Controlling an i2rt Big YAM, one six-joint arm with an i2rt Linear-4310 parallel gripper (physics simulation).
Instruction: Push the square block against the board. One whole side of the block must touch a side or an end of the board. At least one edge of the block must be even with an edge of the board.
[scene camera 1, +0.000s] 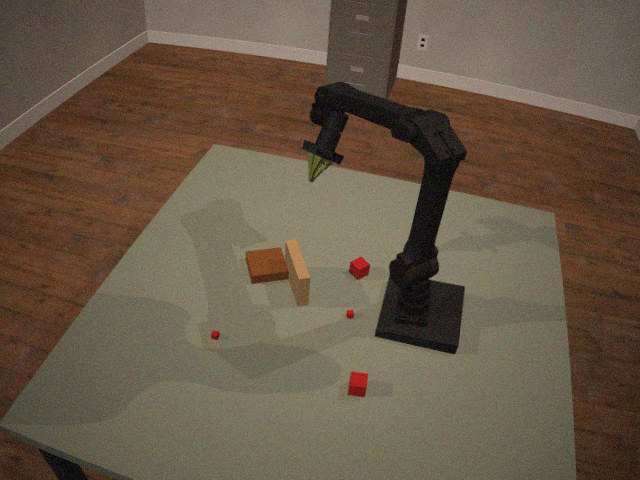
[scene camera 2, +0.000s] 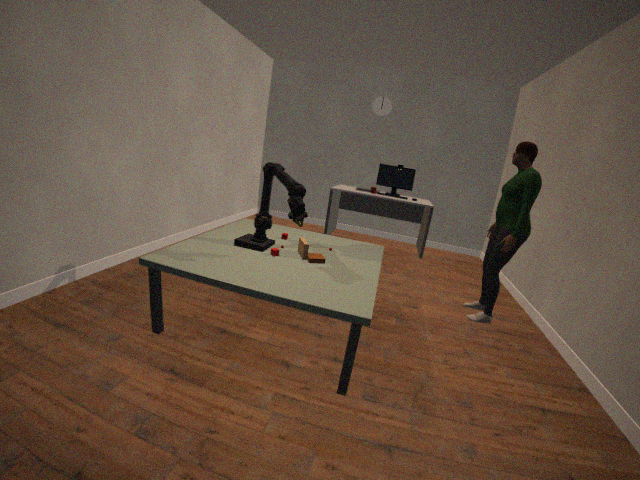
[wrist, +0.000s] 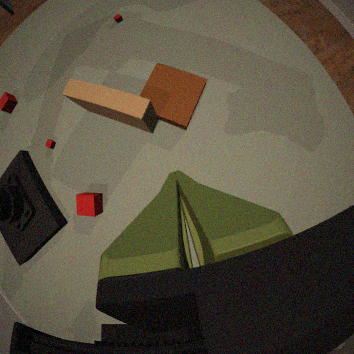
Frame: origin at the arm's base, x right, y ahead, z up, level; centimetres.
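Seen in the pictures: gripper, between the fingertips: (scene camera 1: 310, 181) (scene camera 2: 301, 226) (wrist: 176, 179); arm's base, origin of its link: (scene camera 1: 412, 307) (scene camera 2: 259, 240) (wrist: 17, 201).
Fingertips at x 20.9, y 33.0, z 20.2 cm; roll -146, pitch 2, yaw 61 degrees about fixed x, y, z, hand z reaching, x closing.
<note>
Pixels of each thing's top centre, then the offset from my fingertips to it. "pt": a spot on its surface instead. Level surfaces: height alone.
- square block, centre of its top: (wrist: 170, 91) (scene camera 1: 266, 261) (scene camera 2: 315, 255) dx -12.3, dy +9.1, dz -20.8 cm
- light-wood board, centre of its top: (wrist: 100, 94) (scene camera 1: 297, 258) (scene camera 2: 304, 240) dx -16.9, dy -0.6, dz -13.4 cm
- table, height of its surface: dz -23.8 cm
- larger cube, a spot on its surface: (wrist: 89, 204) pt dx -6.9, dy -16.1, dz -19.8 cm
The square block (scene camera 1: 266, 262) (scene camera 2: 316, 257) (wrist: 177, 94) is orange-brown and lies flat. The light-wood board (scene camera 1: 299, 269) (scene camera 2: 303, 248) (wrist: 107, 98) stands upright on a long edge. One side of the block runs along the board's left long side in scene camera 1, touching or very close, near the far end. Part of the block sticks out past that end, and its edge is not even with the board's end there. The contact line is partly hidden behind the board in the wrist view. My gripper (scene camera 1: 311, 179) (scene camera 2: 300, 224) (wrist: 176, 179) is shut and empty, high above the table beyond both.
Two larger red cubes (scene camera 1: 359, 268) (scene camera 1: 357, 384) and two tiny ones (scene camera 1: 349, 314) (scene camera 1: 215, 335) lie on the table (scene camera 1: 465, 413). The larger cube (wrist: 89, 204) nearest the arm's black base (scene camera 1: 423, 335) (wrist: 30, 220) also shows in the wrist view.
</note>
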